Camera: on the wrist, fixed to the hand. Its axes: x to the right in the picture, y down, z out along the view.
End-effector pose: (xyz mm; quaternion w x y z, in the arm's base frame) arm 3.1 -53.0 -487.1 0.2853 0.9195 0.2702 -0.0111
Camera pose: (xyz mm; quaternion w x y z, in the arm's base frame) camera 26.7 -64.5 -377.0 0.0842 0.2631 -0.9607 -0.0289
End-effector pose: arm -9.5 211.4 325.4 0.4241 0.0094 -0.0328 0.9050
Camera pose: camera -64.7 164.2 238.5 0.8649 -0.2659 0.1305 -0.4052
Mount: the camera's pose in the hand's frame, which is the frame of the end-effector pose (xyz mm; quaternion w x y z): -4.7 77.0 -82.9 0.0067 0.0161 -0.3205 0.9471
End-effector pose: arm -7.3 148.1 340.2 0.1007 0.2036 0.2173 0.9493
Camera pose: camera -46.7 47.8 305.3 0.8320 -0.5130 0.2084 -0.0330
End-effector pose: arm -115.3 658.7 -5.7 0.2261 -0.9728 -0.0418 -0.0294
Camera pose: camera -115.9 552.9 34.5 0.0316 -0.0519 0.8481 0.5264
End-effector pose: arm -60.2 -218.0 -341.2 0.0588 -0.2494 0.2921 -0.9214
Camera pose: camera -99.9 -237.9 -445.3 0.9707 -0.0194 0.2045 0.1247
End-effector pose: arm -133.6 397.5 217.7 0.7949 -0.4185 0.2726 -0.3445
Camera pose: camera -171.7 393.3 111.1 0.4257 0.1578 0.1379 0.8803
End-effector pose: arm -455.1 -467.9 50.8 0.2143 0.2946 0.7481 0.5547
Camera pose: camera -489.7 -513.2 148.7 0.2889 -0.8917 0.3337 -0.1002
